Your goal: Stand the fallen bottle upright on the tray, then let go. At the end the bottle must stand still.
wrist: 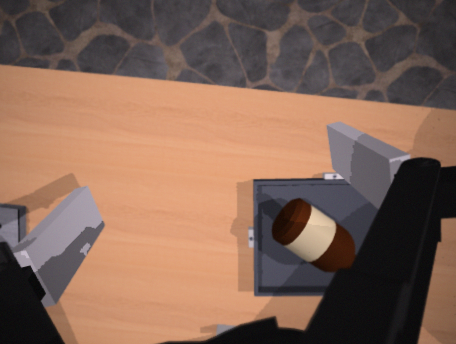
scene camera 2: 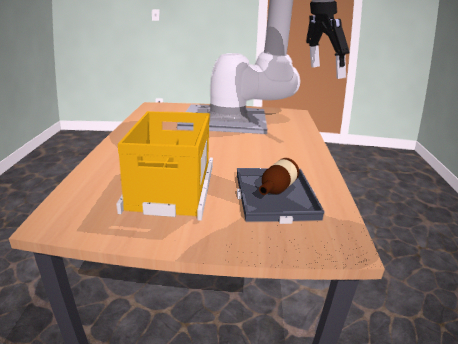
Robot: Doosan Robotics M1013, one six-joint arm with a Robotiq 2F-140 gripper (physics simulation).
Scene:
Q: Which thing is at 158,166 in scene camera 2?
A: A yellow crate.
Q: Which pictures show the brown bottle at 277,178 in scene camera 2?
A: The wrist view and scene camera 2: all of them.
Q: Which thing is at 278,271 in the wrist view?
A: A dark grey tray.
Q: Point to a dark grey tray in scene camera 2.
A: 299,200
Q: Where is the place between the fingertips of the gripper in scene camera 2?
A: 327,71

